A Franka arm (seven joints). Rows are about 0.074 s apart.
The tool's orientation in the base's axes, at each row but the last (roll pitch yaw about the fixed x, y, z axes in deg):
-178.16, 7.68, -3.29
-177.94, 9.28, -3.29
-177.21, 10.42, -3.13
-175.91, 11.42, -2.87
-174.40, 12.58, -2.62
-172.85, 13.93, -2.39
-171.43, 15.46, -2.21
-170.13, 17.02, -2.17
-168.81, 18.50, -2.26
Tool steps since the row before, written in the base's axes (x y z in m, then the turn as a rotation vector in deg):
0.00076, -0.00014, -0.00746, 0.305, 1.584, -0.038
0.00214, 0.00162, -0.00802, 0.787, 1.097, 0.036
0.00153, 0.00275, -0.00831, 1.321, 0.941, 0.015
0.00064, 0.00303, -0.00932, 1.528, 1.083, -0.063
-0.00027, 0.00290, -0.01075, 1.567, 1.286, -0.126
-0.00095, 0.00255, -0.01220, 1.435, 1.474, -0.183
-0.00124, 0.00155, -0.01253, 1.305, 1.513, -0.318
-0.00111, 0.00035, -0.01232, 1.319, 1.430, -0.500
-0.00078, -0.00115, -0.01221, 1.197, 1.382, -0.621
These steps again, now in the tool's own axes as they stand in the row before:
0.00176, 0.00033, 0.00728, 0.217, -1.598, 0.060
0.00331, -0.00147, 0.00764, 0.707, -1.145, -0.111
0.00286, -0.00244, 0.00805, 1.244, -1.022, -0.194
0.00232, -0.00241, 0.00923, 1.455, -1.172, -0.146
0.00195, -0.00184, 0.01081, 1.498, -1.370, -0.072
0.00191, -0.00098, 0.01231, 1.376, -1.540, 0.039
0.00209, 0.00037, 0.01251, 1.285, -1.549, 0.208
0.00253, 0.00177, 0.01198, 1.355, -1.438, 0.360
0.00318, 0.00345, 0.01136, 1.280, -1.357, 0.500

